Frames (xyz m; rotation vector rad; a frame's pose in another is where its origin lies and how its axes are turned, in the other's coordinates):
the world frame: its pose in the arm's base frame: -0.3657 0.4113 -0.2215 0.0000 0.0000 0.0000
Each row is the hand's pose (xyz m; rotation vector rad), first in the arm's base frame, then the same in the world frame.
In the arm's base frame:
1: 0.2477 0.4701 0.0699 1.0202 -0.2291 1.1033
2: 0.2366 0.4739 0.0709 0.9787 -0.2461 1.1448
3: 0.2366 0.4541 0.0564 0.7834 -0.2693 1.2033
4: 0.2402 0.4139 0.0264 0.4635 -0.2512 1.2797
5: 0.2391 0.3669 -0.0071 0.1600 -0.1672 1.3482
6: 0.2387 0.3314 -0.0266 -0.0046 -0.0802 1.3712
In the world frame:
1: 0.6134 0.0588 0.2914 1.0202 -0.2291 1.1033
2: 0.6023 0.0626 0.2924 0.9787 -0.2461 1.1448
3: 0.6023 0.0428 0.2779 0.7834 -0.2693 1.2033
4: 0.6059 0.0026 0.2479 0.4635 -0.2512 1.2797
5: 0.6048 -0.0444 0.2144 0.1600 -0.1672 1.3482
6: 0.6044 -0.0799 0.1949 -0.0046 -0.0802 1.3712

